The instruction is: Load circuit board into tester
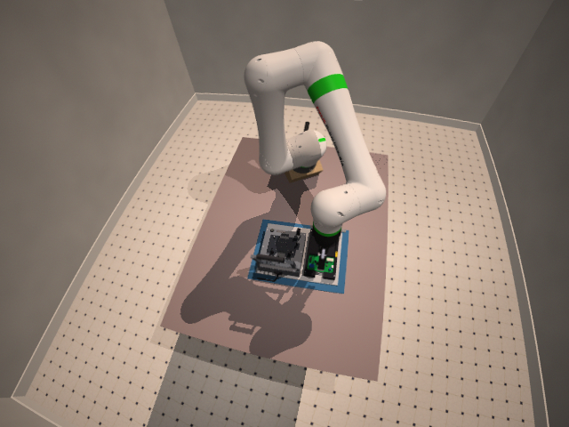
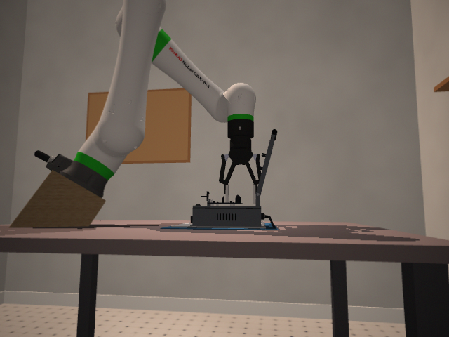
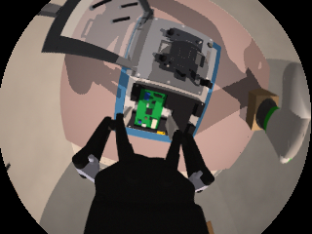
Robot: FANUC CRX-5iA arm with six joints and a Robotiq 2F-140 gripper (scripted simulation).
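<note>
The green circuit board lies 70 mm below my hand. Round my hand: latch hook 120 mm to the right, 90 mm behind; tester 130 mm to the right, 20 mm above; tester plate 170 mm to the right, 20 mm below, 20 mm behind.
</note>
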